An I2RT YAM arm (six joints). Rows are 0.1 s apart.
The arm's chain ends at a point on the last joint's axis. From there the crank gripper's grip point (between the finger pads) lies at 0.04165 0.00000 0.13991 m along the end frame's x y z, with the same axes.
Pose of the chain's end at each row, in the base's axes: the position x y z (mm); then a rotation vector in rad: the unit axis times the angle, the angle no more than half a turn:
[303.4 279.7 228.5 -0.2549 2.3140 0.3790]
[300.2 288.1 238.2 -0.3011 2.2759 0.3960]
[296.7 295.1 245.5 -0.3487 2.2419 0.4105]
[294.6 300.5 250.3 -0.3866 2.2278 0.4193]
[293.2 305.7 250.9 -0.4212 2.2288 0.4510]
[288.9 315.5 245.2 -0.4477 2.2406 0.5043]
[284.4 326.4 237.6 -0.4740 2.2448 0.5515]
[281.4 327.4 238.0 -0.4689 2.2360 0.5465]
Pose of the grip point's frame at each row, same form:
[367.4 325.2 105.4 -0.2549 2.3140 0.3790]
[366.7 336.7 117.7 -0.3011 2.2759 0.3960]
[365.0 346.5 127.2 -0.3487 2.2419 0.4105]
[362.8 353.6 132.6 -0.3866 2.2278 0.4193]
[358.5 362.3 133.2 -0.4212 2.2288 0.4510]
[349.0 377.2 127.3 -0.4477 2.2406 0.5043]
[340.3 392.6 120.1 -0.4740 2.2448 0.5515]
[338.8 393.5 121.1 -0.4689 2.2360 0.5465]

